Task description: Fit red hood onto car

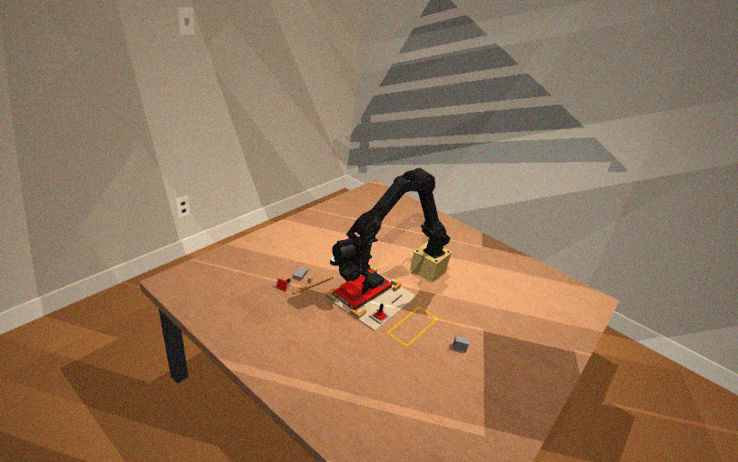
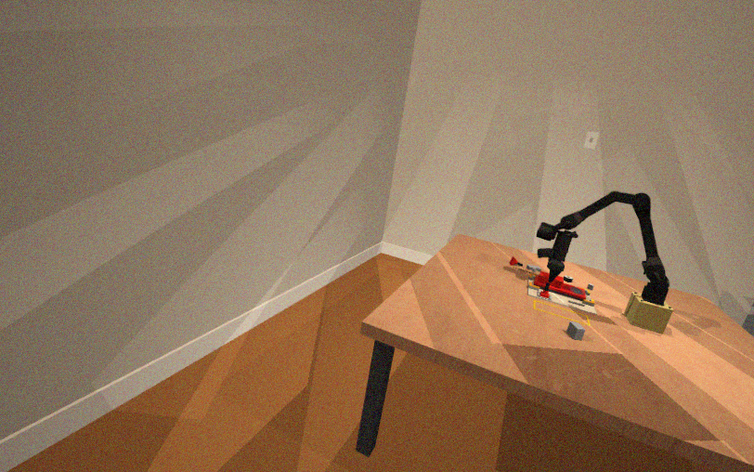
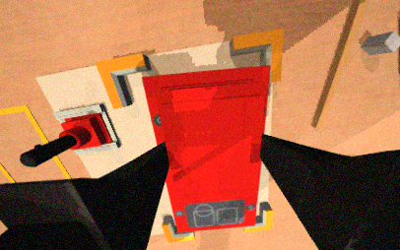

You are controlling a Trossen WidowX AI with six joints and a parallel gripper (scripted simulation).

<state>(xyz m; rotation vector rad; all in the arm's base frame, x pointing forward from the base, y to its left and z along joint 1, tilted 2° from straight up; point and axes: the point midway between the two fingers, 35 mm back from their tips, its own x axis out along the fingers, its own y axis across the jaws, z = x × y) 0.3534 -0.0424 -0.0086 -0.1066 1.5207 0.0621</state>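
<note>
Now: the red hood 1 cm above my gripper tip. From my gripper tip the other things lie so: thin rod: 13 cm to the right, 9 cm ahead, 4 cm below; then grey engine block: 2 cm below; then jig: 4 cm behind, 3 cm below, 2 cm to the left.
</note>
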